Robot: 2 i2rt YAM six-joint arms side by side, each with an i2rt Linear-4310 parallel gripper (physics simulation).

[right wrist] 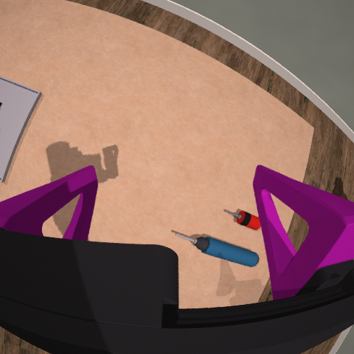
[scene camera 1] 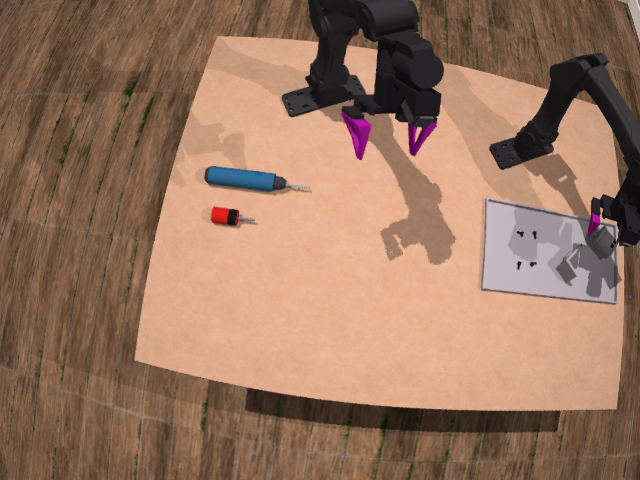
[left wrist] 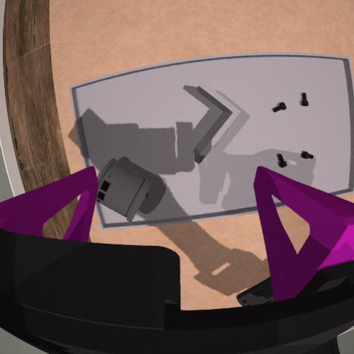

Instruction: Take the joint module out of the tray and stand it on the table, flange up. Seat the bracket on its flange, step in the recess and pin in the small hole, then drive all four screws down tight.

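Frame: origin at the left arm's base, x right, y ahead, z up, level; centimetres.
Seen in the pictures: left gripper, fingertip midpoint: (scene camera 1: pixel 604 238); right gripper, fingertip midpoint: (scene camera 1: pixel 386 156); left arm's base, link origin: (scene camera 1: pixel 522 149); right arm's base, link origin: (scene camera 1: pixel 323 95).
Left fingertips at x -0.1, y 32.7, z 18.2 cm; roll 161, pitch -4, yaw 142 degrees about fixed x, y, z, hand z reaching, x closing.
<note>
Pixels of each thing's top centre, then the offset from my left fingertips to it. "*": a spot on its surface instead. Level surfaces: height alone.
- dark grey joint module, top centre: (scene camera 1: pixel 609 238) dx -10.2, dy -0.4, dz -11.5 cm
- grey tray, top centre: (scene camera 1: pixel 557 253) dx +5.1, dy -3.8, dz -16.6 cm
- angled bracket, top centre: (scene camera 1: pixel 578 258) dx +3.0, dy +0.4, dz -10.8 cm
- screw, top centre: (scene camera 1: pixel 520 232) dx +13.2, dy -12.6, dz -16.7 cm
- blue driver, surface spot: (scene camera 1: pixel 241 178) * dx +69.7, dy -45.9, dz -14.3 cm
- shorter red driver, top centre: (scene camera 1: pixel 232 214) dx +74.1, dy -38.8, dz -14.8 cm
- table, surface height: dz -18.2 cm
The dark grey joint module (scene camera 1: pixel 601 242) (left wrist: pixel 125 190) lies on its side in a corner of the grey tray (scene camera 1: pixel 496 279) (left wrist: pixel 125 90) (right wrist: pixel 15 120). The angled bracket (scene camera 1: pixel 567 269) (left wrist: pixel 217 132) rests in the tray near it. Four black screws lie loose in the tray, one screw (scene camera 1: pixel 520 233) (left wrist: pixel 280 107) among them. My left gripper (scene camera 1: pixel 605 238) (left wrist: pixel 175 174) is open and empty above the module's end of the tray; in its wrist view the module shows beside the left-hand finger. My right gripper (scene camera 1: pixel 386 156) (right wrist: pixel 175 174) is open and empty above the table, away from the tray.
A blue driver (scene camera 1: pixel 241 178) (right wrist: pixel 230 251) and a shorter red driver (scene camera 1: pixel 224 215) (right wrist: pixel 248 220) lie on the table (scene camera 1: pixel 310 310) (right wrist: pixel 150 90) at the left in the scene view. The tray is close to the table's right edge there. Arm shadows fall across tray and table.
</note>
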